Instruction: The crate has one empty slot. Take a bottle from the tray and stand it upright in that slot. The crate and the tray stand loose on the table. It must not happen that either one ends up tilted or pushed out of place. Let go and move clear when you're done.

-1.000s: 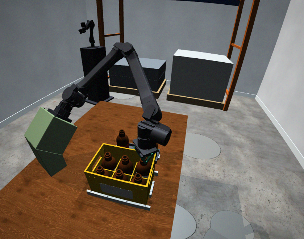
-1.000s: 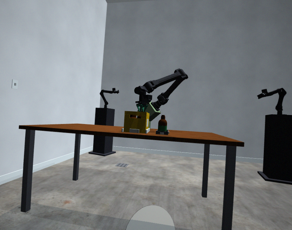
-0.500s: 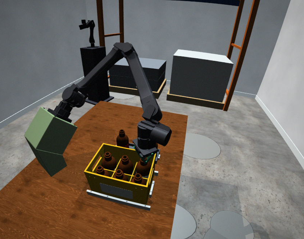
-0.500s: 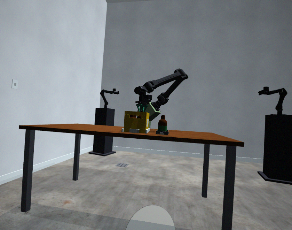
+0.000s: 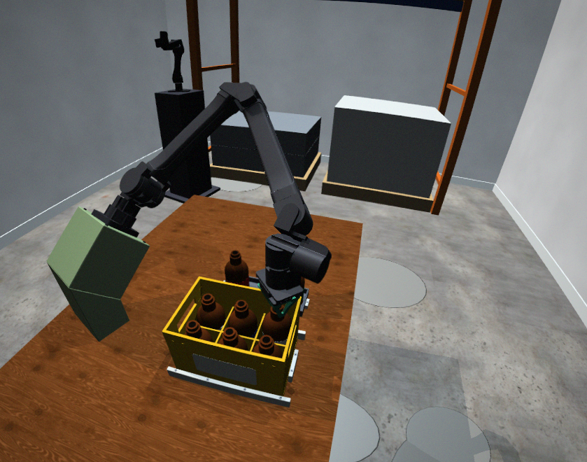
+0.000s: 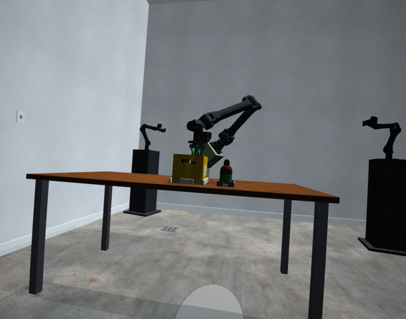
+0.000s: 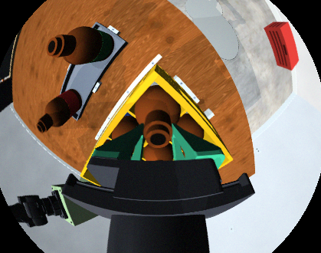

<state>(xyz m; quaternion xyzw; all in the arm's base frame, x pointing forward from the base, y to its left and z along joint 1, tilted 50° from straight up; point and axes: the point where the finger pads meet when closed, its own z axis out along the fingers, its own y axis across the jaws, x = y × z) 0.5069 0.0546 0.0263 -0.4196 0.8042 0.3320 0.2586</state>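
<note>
The crate lies 7 cm behind my hand, 7 cm to the right of it and 9 cm below it. Round my hand: tray (14 cm behind, 16 cm to the left, 16 cm below).
</note>
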